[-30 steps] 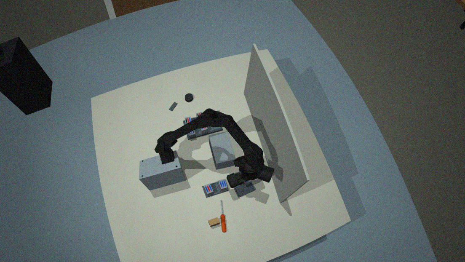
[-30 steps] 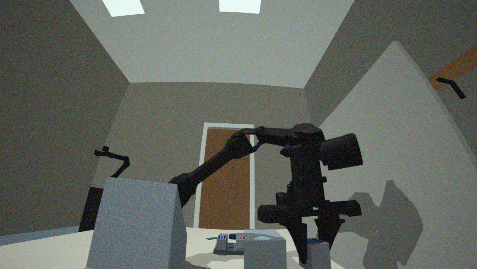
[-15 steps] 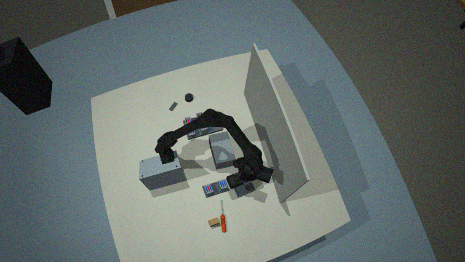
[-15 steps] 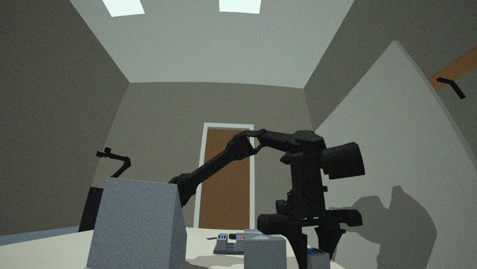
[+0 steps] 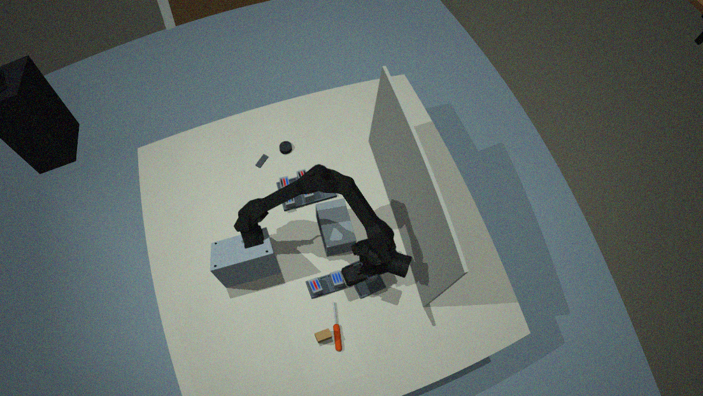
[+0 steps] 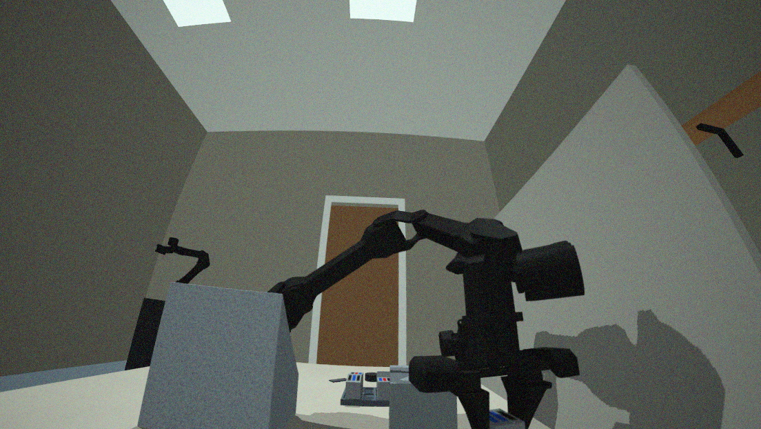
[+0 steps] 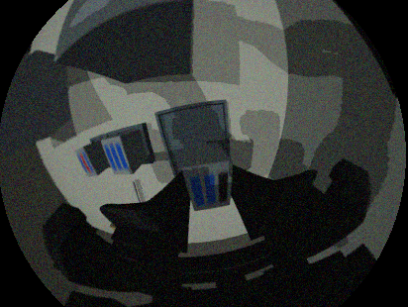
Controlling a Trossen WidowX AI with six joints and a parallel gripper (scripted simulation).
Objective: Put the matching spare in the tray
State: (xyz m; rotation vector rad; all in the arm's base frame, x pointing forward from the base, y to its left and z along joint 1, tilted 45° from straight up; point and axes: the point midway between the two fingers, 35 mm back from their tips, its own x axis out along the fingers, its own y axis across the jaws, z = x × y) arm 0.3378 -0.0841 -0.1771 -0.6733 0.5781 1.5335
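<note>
The grey tray lies 10 mm behind my gripper tip, 10 mm to the left of it and 50 mm below it. From my gripper tip the other things lie so: grey block (60 mm behind, 200 mm to the left); then tan block (210 mm behind, 160 mm to the right, 20 mm below); then tall grey panel (180 mm ahead, 180 mm to the left, 170 mm above).
</note>
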